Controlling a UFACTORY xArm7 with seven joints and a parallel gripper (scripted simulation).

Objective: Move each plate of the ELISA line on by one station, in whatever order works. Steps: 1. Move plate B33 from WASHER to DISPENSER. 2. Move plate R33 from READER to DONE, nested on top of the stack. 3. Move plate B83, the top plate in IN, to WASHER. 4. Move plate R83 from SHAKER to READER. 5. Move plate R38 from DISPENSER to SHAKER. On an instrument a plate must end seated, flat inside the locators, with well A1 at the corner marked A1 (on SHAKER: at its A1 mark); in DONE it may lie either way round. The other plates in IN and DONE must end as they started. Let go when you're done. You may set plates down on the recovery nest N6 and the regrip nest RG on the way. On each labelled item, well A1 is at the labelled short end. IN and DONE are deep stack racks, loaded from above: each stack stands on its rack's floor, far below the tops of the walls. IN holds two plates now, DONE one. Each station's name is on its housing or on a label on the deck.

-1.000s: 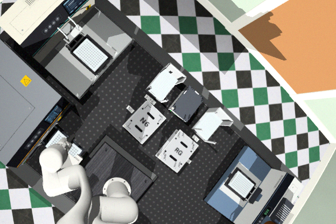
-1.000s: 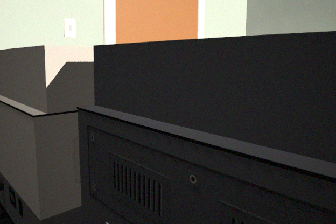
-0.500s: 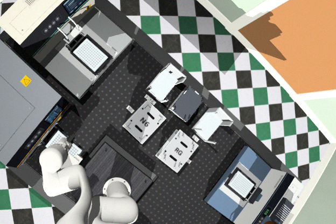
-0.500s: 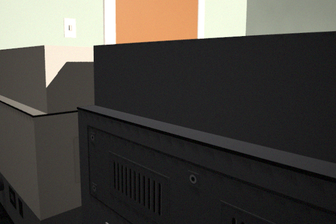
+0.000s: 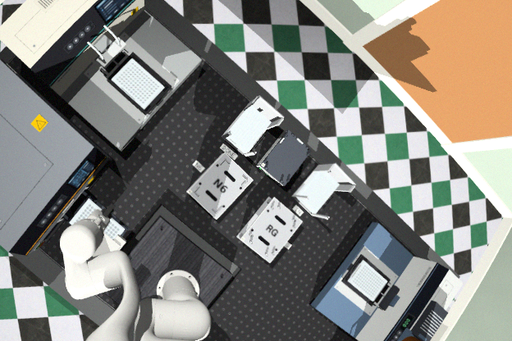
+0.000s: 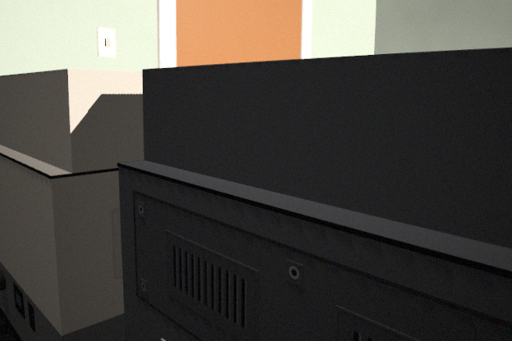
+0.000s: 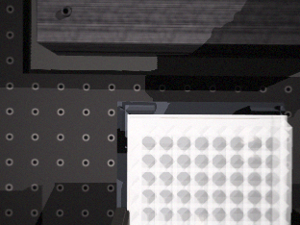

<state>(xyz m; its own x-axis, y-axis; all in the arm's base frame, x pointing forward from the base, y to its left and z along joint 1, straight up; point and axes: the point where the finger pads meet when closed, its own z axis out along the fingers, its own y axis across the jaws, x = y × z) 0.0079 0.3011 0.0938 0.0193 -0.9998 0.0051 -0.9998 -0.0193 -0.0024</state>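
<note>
Right now my hand is 3 cm above the dark reader nest. Round my hand: N6 nest (31 cm ahead, 20 cm to the right, 10 cm below); then regrip nest RG (40 cm to the right, 31 cm ahead, 8 cm below).
</note>
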